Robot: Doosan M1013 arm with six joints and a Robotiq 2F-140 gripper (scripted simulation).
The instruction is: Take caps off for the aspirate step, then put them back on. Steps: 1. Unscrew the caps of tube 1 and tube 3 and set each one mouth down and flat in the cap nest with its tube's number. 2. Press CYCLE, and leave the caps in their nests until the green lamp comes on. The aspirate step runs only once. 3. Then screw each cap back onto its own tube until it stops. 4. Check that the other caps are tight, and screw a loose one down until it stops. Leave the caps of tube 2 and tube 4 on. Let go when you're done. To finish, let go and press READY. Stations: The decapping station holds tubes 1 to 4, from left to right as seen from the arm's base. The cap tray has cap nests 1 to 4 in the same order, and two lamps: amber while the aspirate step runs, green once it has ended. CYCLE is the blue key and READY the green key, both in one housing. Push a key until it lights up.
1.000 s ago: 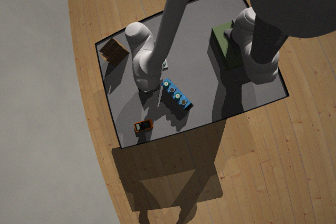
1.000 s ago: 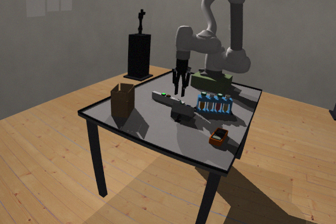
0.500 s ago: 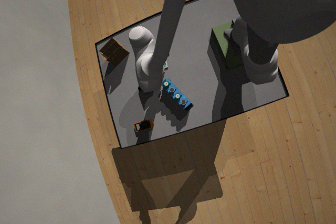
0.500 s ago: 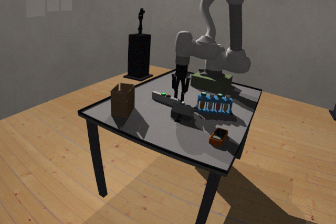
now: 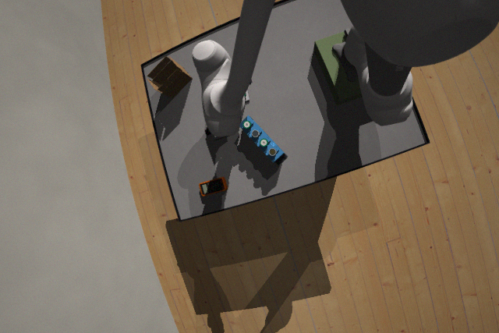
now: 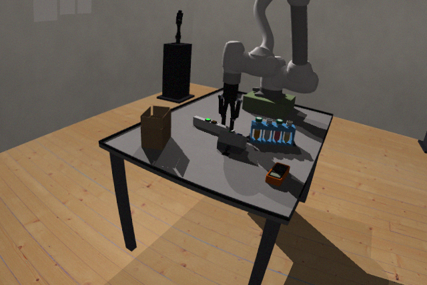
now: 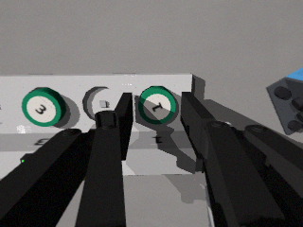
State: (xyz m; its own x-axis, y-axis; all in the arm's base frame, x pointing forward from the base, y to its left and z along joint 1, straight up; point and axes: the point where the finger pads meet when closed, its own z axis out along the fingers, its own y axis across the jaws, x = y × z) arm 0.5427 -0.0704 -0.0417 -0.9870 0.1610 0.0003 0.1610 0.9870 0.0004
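Right now the cap 2 is 260 mm to the left of my hand, 70 mm above it and 30 mm behind it. From my hand the other things lie so: green key (130 mm ahead, 80 mm to the left, 20 mm above); then cap 1 (40 mm below); then blue key (130 mm ahead, 120 mm to the left, 20 mm above).
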